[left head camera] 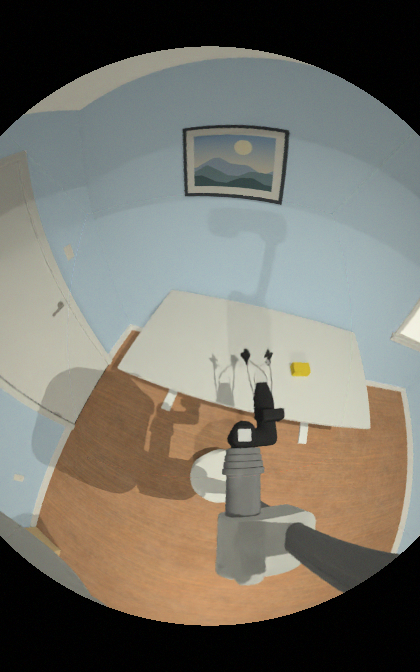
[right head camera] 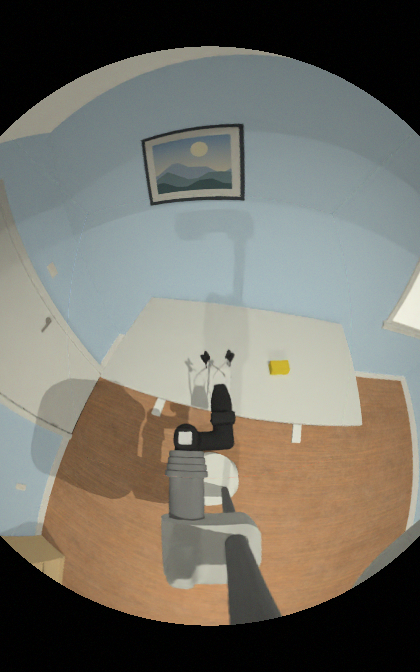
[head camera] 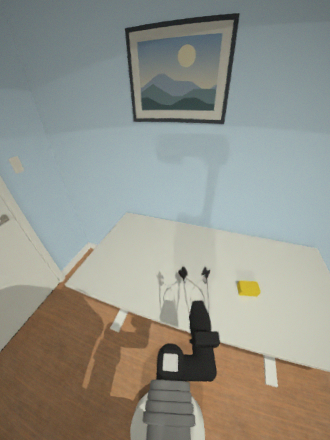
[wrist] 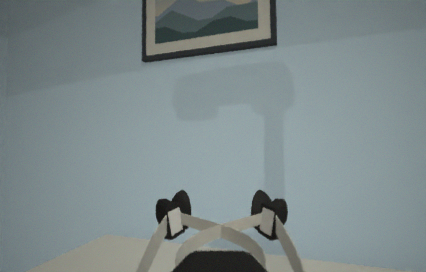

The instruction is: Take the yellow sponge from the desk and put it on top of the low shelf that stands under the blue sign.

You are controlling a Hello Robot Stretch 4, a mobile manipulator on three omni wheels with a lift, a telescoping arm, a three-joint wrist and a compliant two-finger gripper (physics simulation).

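Places are measured from the robot's base along level axes (x back, y right, z up), in metres.
Pixels of known places: gripper, between the fingertips: point(head camera: 193, 267) point(wrist: 221, 205).
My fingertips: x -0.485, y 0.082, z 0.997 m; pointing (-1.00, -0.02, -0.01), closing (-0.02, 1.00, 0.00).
Behind a point stands the place of what it marks.
The yellow sponge point(head camera: 249, 288) {x -0.548, y 0.406, z 0.737 m} point(left head camera: 300, 369) point(right head camera: 279, 367) lies on the white desk point(head camera: 290, 320) {x -0.400, y 0.581, z 0.692 m} point(left head camera: 330, 400) point(right head camera: 320, 400), right of its middle. My gripper point(head camera: 195, 273) {x -0.485, y 0.082, z 0.997 m} point(left head camera: 257, 356) point(right head camera: 217, 356) point(wrist: 221, 205) {x -0.485, y 0.082, z 0.997 m} is open and empty. It is over the desk's front part, to the left of the sponge and apart from it. In the wrist view the two fingertips stand wide apart in front of the blue wall, above part of the desk top point(wrist: 105, 252) {x -1.099, y -0.337, z 0.692 m}; the sponge does not show there. The low shelf under the blue sign and the sign itself do not show in a way I can identify.
A framed picture point(head camera: 182, 70) {x -1.168, y 0.033, z 1.664 m} point(left head camera: 235, 164) point(right head camera: 195, 164) point(wrist: 210, 25) {x -1.169, y 0.032, z 1.520 m} hangs on the wall behind the desk. A door point(head camera: 17, 270) {x -0.750, y -1.270, z 0.466 m} point(left head camera: 30, 300) is at the left. A window point(left head camera: 412, 327) point(right head camera: 407, 310) is at the right. Part of a wooden shelf point(right head camera: 37, 552) shows at the lower left.
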